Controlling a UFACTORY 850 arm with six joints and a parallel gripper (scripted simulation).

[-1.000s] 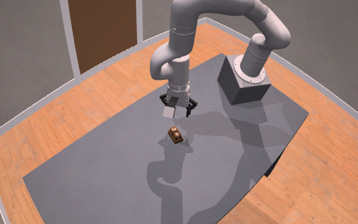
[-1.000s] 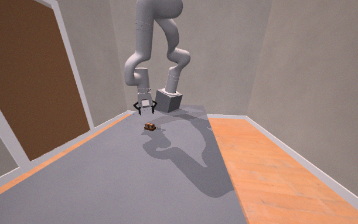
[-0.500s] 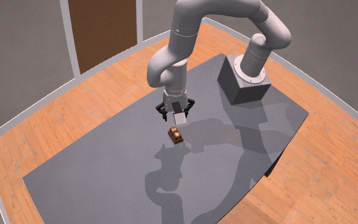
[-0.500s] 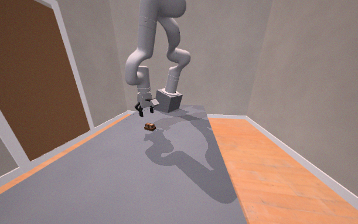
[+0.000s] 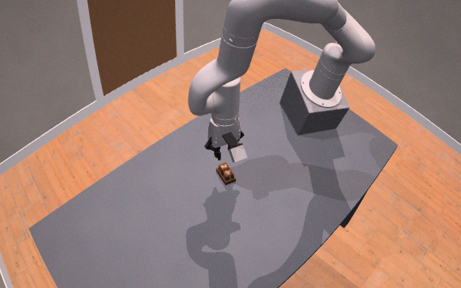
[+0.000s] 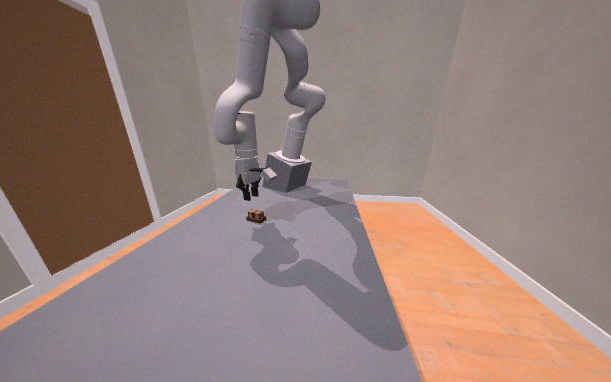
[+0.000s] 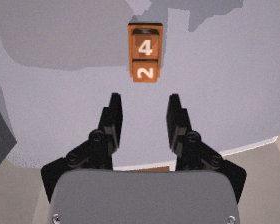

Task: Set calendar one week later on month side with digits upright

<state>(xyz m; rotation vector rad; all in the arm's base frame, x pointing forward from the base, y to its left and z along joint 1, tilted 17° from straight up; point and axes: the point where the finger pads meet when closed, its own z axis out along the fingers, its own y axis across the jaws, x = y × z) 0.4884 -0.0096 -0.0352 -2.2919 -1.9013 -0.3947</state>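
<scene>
Now: the number cube 9 cm below my hand. From my hand the other things lie so: brown wooden calendar tray: 11 cm below, 2 cm to the left.
</scene>
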